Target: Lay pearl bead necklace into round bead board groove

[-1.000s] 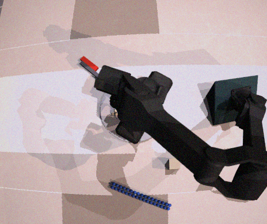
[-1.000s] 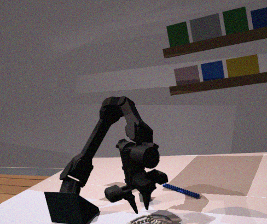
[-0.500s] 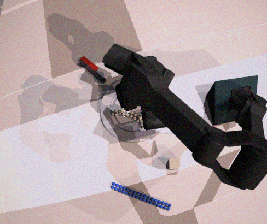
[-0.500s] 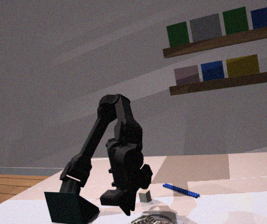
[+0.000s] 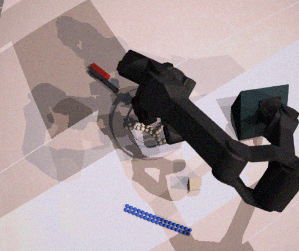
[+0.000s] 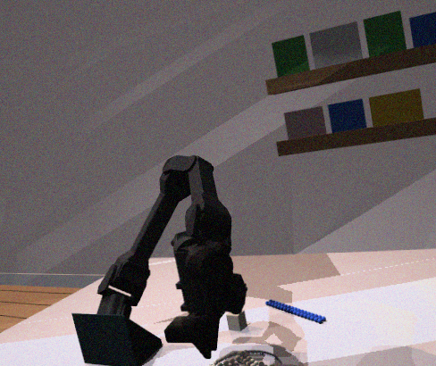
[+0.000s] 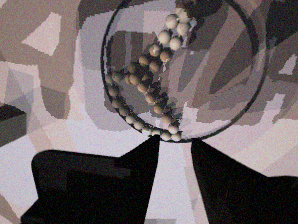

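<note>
My gripper tip is 50 mm short of the round bead board and 30 mm above it. Round my gripper tip: small beige cube (190 mm to the left, 30 mm below, 20 mm behind); then grey block (160 mm to the right, 160 mm ahead, 40 mm below).
</note>
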